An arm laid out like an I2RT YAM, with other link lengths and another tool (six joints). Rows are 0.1 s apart.
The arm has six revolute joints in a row. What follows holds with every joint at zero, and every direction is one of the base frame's.
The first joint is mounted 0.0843 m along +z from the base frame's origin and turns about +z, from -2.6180 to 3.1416 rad.
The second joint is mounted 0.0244 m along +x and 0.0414 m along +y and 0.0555 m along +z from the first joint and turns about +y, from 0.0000 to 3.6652 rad.
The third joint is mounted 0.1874 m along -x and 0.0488 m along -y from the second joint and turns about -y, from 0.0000 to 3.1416 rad.
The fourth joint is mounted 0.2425 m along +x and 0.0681 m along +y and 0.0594 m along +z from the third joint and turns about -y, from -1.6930 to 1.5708 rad.
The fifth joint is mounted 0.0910 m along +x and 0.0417 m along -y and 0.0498 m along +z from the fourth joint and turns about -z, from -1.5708 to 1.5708 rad.
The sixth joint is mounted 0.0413 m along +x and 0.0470 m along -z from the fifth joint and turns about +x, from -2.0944 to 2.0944 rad.
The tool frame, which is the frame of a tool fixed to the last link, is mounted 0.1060 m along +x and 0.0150 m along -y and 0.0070 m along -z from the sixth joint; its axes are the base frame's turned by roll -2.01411, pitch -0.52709 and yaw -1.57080 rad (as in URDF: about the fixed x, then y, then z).
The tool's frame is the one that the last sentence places.
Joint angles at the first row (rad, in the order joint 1, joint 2, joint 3, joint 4, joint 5, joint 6):
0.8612, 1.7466, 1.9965, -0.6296, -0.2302, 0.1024
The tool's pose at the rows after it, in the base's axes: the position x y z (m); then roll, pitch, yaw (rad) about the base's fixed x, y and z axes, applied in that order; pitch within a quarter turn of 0, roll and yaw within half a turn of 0:
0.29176, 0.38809, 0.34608, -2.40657, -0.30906, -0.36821
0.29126, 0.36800, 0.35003, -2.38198, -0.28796, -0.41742
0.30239, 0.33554, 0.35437, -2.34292, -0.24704, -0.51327
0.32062, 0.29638, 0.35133, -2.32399, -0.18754, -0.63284
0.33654, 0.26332, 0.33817, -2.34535, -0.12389, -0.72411
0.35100, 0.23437, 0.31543, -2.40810, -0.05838, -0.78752
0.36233, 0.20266, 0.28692, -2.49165, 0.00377, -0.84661
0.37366, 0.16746, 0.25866, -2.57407, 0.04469, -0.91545
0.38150, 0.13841, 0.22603, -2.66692, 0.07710, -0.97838
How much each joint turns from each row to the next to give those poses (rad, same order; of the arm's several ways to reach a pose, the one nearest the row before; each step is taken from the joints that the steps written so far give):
-0.0088, -0.0748, -0.0912, 0.0145, 0.0210, 0.0088
-0.0267, -0.1003, -0.1064, 0.0278, 0.0042, 0.0320
-0.0683, -0.1126, -0.1191, 0.0408, -0.0008, 0.0546
-0.0957, -0.0934, -0.1057, 0.0267, -0.0008, 0.0668
-0.0901, -0.0496, -0.0705, -0.0049, -0.0133, 0.0553
-0.0896, -0.0072, -0.0382, -0.0393, -0.0355, 0.0354
-0.0973, 0.0026, -0.0377, -0.0546, -0.0465, 0.0142
-0.1026, 0.0168, -0.0309, -0.0473, -0.0355, -0.0111
-0.0793, 0.0397, -0.0267, -0.0377, -0.0149, -0.0179

